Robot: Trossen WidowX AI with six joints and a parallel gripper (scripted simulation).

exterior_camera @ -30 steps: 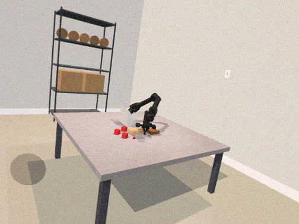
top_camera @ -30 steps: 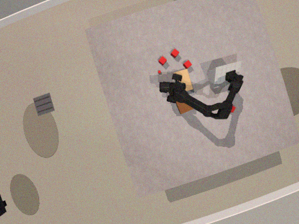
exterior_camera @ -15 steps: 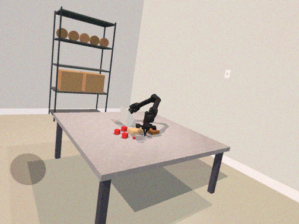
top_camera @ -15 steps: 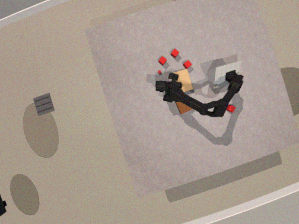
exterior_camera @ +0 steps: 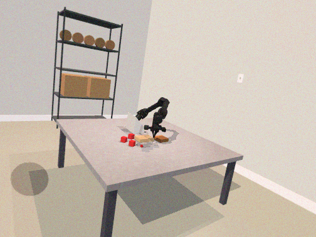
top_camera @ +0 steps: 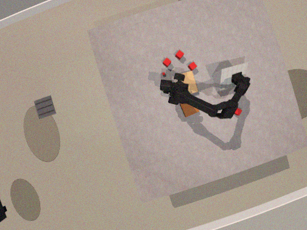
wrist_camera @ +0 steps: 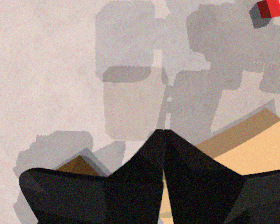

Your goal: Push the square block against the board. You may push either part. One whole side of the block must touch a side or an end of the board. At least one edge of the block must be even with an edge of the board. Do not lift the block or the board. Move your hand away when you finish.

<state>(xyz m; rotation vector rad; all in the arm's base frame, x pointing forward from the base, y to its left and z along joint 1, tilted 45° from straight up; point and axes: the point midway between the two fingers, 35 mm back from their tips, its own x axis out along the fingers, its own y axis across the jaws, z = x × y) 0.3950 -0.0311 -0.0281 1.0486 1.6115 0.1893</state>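
Right now the tan board is 10 cm behind my gripper tip, 2 cm to the right of it and 4 cm below it. Also, from my gripper tip: red ball: 3 cm ahead, 13 cm to the right, 5 cm below; then orange square block: 6 cm behind, 14 cm to the left, 4 cm below.
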